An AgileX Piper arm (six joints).
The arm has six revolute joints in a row. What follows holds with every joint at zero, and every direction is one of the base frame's. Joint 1 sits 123 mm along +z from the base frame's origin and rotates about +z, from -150 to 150 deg. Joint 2 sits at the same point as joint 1 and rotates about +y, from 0 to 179.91 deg. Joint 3 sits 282.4 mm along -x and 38.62 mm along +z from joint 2 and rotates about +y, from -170 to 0 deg. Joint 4 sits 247.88 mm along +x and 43.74 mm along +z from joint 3 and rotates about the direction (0.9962, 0, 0.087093), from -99.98 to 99.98 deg. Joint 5 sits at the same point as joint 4 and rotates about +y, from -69.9 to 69.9 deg. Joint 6 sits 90.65 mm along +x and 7.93 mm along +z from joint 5 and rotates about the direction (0.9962, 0, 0.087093), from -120 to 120 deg. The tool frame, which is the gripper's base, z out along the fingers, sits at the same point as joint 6; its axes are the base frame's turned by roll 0, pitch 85.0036 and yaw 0 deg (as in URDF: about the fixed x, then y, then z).
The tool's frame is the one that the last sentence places.
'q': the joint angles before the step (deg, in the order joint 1, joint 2, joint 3, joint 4, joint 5, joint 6). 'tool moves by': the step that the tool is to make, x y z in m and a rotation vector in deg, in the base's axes. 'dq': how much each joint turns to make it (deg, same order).
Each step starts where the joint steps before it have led.
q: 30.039, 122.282, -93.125, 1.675, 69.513, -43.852
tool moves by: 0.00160, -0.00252, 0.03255, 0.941, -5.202, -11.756
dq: -0.068, -3.693, -1.386, -1.675, -0.083, 12.304
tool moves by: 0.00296, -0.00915, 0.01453, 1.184, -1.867, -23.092
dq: -1.113, -1.801, -0.342, -0.922, 0.079, 22.285
